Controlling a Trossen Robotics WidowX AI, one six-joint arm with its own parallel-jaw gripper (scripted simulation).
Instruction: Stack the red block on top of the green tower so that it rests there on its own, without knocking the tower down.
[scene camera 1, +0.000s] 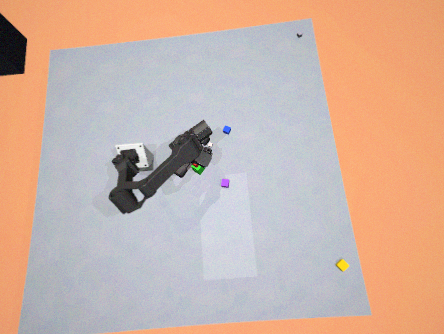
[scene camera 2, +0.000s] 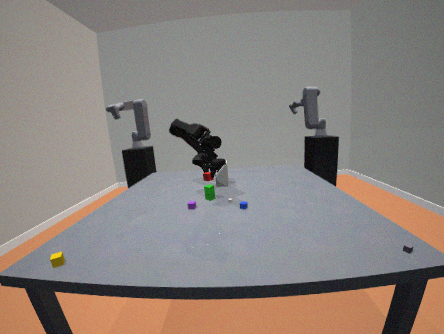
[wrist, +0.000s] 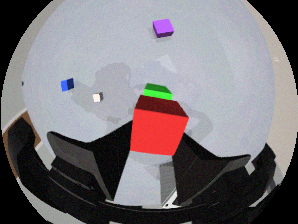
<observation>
My gripper (wrist: 153, 127) holds a red block (wrist: 158, 124).
</observation>
